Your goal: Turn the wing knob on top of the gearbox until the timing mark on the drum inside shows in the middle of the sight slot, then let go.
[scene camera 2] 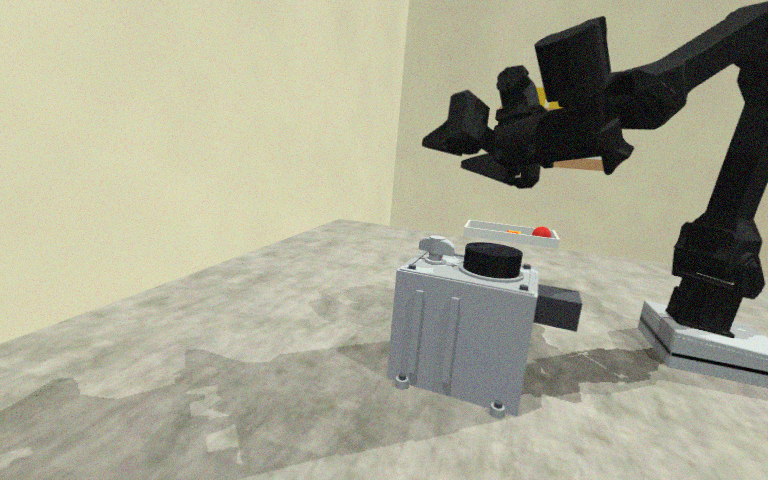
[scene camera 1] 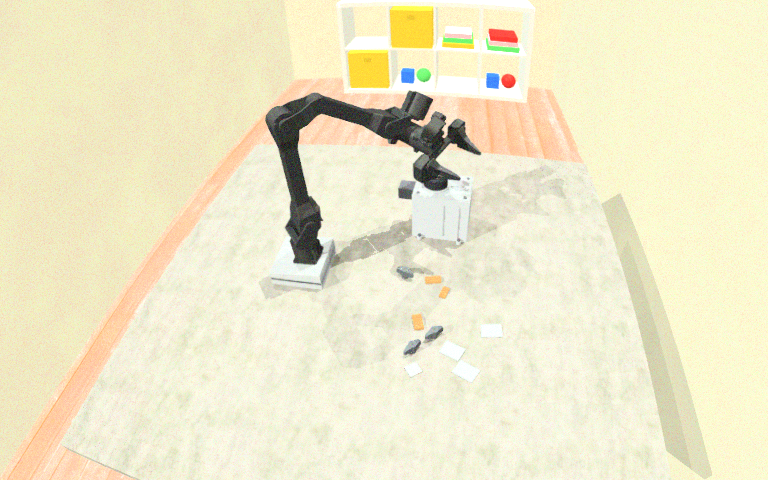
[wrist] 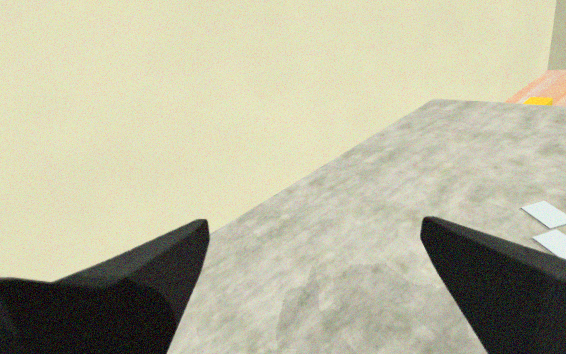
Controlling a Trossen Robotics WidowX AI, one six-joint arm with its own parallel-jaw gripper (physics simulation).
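Places are measured from the arm's base along level axes (x ahead, y left, z up), in centimetres.
Where they show: gripper, fingertip midpoint: (scene camera 2: 443,154) (scene camera 1: 470,166) (wrist: 314,228); arm's base, link origin: (scene camera 2: 697,323) (scene camera 1: 308,255).
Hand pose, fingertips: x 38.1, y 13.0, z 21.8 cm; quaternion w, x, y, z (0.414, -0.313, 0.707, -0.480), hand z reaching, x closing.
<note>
Things, the pixels of their centre, and the offset from my fingertips. "pt": a spot on its surface instead.
- grey gearbox, body centre: (scene camera 2: 484,311) (scene camera 1: 435,200) dx -9.2, dy +9.9, dz -18.0 cm
- black round cap, surface spot: (scene camera 2: 492,260) pt dx -9.4, dy +13.1, dz -10.7 cm
- dark block, surface spot: (scene camera 2: 557,308) pt dx -16.7, dy +12.2, dz -15.1 cm
The grey gearbox (scene camera 1: 433,215) (scene camera 2: 487,345) stands upright on the mat. Its light grey wing knob (scene camera 2: 436,246) stands on the top, beside a black round cap (scene camera 1: 434,183) (scene camera 2: 492,260). In scene camera 1 the knob is hard to make out near the lower finger. My gripper (scene camera 1: 469,165) (scene camera 2: 442,153) (wrist: 314,228) is wide open and empty. It hangs above the gearbox, apart from the knob, and its fingers point outward at a shallow slant. The gearbox does not show in the wrist view. I cannot make out the sight slot, the drum or the timing mark.
A dark block (scene camera 1: 405,189) (scene camera 2: 557,308) sticks out from the gearbox's side. Orange pieces (scene camera 1: 433,279), dark grey pieces (scene camera 1: 433,332) and white cards (scene camera 1: 466,371) (wrist: 545,214) lie on the mat. A tray (scene camera 2: 478,233) holds a red ball (scene camera 2: 541,232). A white shelf (scene camera 1: 436,3) stands behind.
</note>
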